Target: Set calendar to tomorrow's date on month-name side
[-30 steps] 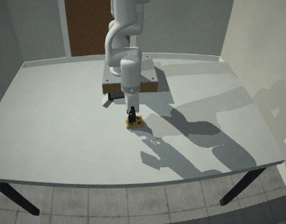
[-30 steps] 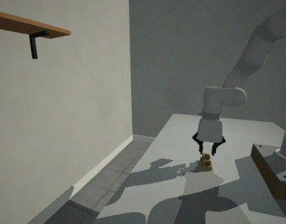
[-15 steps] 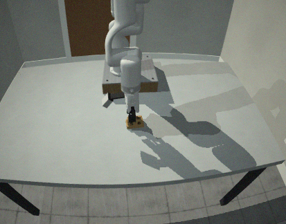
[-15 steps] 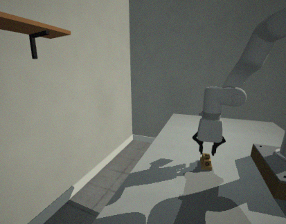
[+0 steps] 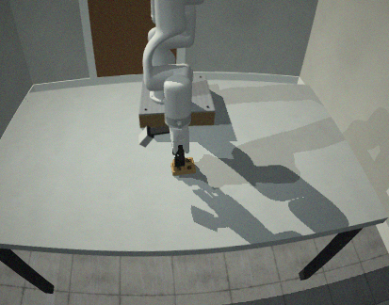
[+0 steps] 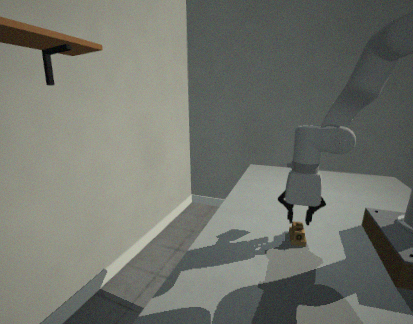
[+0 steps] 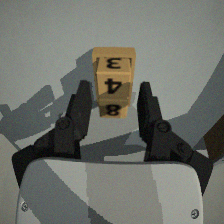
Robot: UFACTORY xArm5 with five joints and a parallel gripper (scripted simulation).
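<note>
The wooden calendar tray lies 6 cm below my hand and 2 cm to the left of it.
</note>
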